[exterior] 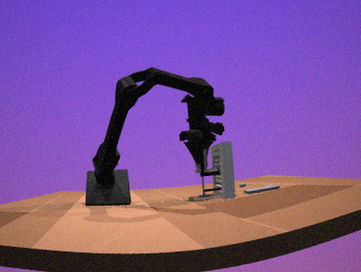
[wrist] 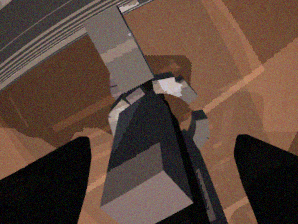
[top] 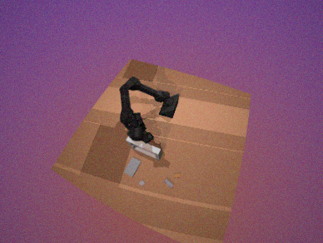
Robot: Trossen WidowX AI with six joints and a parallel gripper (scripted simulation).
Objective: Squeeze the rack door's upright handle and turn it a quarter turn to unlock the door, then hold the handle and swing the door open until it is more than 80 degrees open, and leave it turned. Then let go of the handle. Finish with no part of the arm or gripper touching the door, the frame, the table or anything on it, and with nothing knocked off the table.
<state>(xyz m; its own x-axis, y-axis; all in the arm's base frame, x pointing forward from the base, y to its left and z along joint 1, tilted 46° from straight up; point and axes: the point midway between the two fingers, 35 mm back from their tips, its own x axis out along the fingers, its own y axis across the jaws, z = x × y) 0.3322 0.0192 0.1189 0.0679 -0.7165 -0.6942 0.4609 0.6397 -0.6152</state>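
Now: gripper tip 1 cm to the right of the upright handle and 2 cm above it. Round my gripper tip: orange piece (14 cm ahead, 31 cm to the left, 12 cm below); then flat grey plate (21 cm ahead, 12 cm below).
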